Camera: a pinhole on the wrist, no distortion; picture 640 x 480 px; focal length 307.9 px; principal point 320.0 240.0 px. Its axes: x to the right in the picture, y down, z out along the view. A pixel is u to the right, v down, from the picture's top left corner.
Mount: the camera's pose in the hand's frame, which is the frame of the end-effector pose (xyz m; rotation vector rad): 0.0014 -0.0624 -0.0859 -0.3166 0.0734 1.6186
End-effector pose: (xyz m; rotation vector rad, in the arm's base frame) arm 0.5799 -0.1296 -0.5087 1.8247 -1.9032 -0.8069
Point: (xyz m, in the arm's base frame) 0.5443 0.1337 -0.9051
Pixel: 129 356
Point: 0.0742 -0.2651 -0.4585
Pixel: 595 54
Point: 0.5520 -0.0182 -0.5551
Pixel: 350 372
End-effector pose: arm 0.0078 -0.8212 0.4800 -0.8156 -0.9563 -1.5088
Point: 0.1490 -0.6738 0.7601
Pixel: 436 41
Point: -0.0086 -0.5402 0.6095
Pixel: 280 196
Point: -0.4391 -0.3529 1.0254
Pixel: 45 15
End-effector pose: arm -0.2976 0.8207 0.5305 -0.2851 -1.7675 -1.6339
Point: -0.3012 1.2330 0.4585
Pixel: 298 295
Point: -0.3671 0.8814 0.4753
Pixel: 218 200
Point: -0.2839 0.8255 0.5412
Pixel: 489 202
